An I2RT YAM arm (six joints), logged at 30 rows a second.
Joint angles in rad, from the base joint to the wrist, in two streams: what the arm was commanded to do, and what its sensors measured. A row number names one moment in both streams.
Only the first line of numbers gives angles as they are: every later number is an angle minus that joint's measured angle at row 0.
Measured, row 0:
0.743, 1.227, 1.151, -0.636, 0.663, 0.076
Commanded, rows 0 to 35:
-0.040, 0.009, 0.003, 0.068, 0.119, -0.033
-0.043, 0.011, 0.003, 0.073, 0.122, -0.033
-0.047, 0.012, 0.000, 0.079, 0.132, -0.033
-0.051, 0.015, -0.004, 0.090, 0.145, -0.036
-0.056, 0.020, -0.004, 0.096, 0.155, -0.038
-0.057, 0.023, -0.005, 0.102, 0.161, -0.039
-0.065, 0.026, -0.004, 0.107, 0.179, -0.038
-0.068, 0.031, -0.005, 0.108, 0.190, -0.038
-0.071, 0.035, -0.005, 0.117, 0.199, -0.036
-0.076, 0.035, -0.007, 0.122, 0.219, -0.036
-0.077, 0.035, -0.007, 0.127, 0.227, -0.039
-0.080, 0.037, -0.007, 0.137, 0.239, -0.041
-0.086, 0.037, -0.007, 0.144, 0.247, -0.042
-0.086, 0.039, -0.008, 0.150, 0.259, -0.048
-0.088, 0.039, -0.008, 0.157, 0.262, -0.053
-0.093, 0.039, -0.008, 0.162, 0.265, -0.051
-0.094, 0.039, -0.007, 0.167, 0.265, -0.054
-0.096, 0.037, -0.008, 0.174, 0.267, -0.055
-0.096, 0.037, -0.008, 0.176, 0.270, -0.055
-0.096, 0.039, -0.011, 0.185, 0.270, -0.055
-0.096, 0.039, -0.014, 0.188, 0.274, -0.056
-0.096, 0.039, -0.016, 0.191, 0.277, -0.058
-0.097, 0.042, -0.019, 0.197, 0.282, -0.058
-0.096, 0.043, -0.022, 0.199, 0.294, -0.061
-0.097, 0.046, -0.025, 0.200, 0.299, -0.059
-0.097, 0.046, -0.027, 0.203, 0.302, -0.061
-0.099, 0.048, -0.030, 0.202, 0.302, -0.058
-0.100, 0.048, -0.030, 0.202, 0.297, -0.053
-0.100, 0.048, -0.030, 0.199, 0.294, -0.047
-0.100, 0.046, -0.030, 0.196, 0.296, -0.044
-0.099, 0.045, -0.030, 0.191, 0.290, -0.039
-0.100, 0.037, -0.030, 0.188, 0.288, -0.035
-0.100, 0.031, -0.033, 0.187, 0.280, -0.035
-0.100, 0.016, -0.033, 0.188, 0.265, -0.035
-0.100, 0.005, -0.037, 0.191, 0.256, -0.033
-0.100, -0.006, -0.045, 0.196, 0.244, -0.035
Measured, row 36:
-0.075, 0.032, -0.027, 0.169, 0.231, -0.035
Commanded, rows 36 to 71:
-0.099, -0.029, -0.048, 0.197, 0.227, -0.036
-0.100, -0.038, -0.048, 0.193, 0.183, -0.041
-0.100, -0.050, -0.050, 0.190, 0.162, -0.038
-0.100, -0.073, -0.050, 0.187, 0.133, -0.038
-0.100, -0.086, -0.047, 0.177, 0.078, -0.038
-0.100, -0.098, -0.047, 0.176, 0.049, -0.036
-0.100, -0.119, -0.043, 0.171, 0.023, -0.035
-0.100, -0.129, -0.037, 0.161, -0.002, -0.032
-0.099, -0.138, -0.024, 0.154, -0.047, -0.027
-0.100, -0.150, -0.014, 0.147, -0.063, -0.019
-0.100, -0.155, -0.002, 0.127, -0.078, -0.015
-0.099, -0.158, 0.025, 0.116, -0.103, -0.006
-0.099, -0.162, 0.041, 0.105, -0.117, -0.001
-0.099, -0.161, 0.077, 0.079, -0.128, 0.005
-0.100, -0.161, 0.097, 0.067, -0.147, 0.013
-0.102, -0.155, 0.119, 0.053, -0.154, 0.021
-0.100, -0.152, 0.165, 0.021, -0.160, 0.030
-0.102, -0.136, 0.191, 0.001, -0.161, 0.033
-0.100, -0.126, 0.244, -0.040, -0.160, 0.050
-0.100, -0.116, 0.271, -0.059, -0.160, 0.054
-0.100, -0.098, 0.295, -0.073, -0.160, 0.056
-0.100, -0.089, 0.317, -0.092, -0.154, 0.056
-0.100, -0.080, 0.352, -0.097, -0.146, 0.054
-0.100, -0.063, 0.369, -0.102, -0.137, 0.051
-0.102, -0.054, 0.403, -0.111, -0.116, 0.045
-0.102, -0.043, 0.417, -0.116, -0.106, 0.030
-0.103, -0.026, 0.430, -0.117, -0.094, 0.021
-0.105, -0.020, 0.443, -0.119, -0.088, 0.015
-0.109, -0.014, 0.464, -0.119, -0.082, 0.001
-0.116, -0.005, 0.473, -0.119, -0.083, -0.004
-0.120, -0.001, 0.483, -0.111, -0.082, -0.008
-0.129, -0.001, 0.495, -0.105, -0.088, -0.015
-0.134, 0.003, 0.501, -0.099, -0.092, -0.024
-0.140, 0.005, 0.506, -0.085, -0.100, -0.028
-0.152, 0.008, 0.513, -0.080, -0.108, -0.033
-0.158, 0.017, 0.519, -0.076, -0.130, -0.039
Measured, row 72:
-0.138, 0.010, 0.460, -0.094, -0.115, -0.004
